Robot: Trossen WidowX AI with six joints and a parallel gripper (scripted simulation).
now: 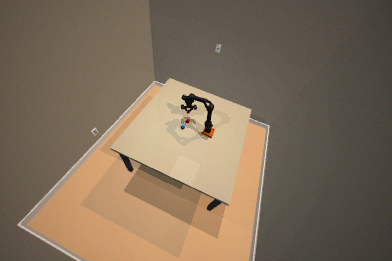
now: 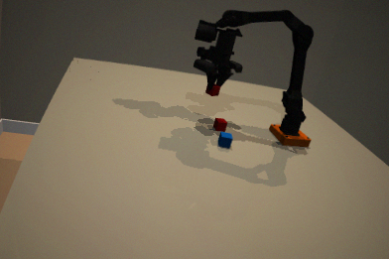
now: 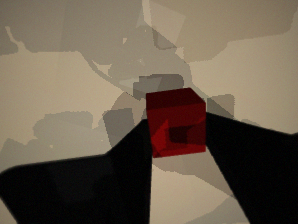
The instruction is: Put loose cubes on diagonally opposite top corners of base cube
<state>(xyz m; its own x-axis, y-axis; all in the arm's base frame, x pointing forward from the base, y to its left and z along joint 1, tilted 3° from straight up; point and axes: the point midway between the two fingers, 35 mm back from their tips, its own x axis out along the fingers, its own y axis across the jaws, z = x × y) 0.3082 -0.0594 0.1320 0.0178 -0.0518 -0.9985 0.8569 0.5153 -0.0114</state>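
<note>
My gripper tip is now 3 cm past the blue cube, 17 cm to the right of it and 10 cm above it.
</note>
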